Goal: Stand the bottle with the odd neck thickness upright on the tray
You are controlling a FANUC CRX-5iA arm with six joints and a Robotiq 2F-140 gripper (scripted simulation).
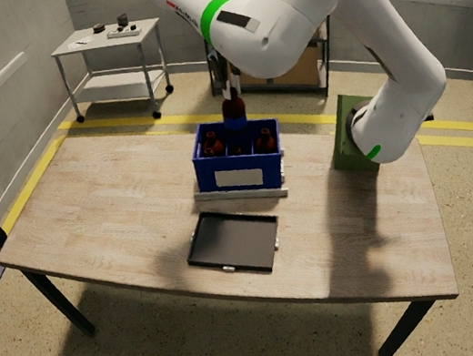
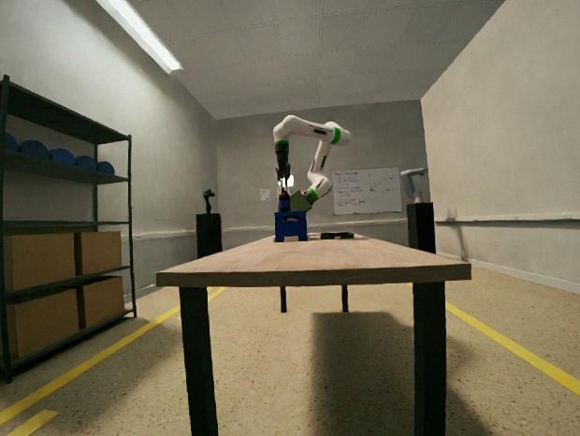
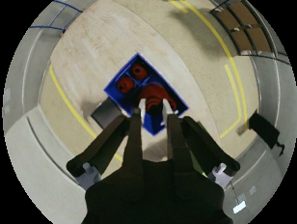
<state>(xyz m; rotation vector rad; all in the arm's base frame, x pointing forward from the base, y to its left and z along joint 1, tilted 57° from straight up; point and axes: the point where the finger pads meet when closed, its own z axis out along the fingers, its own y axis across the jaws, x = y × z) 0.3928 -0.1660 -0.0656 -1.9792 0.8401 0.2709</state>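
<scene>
The bottle is 9 cm below my hand. From my hand the other things lie so: dark tray 32 cm to the left, 34 cm below; then blue crate 3 cm to the left, 27 cm below.
</scene>
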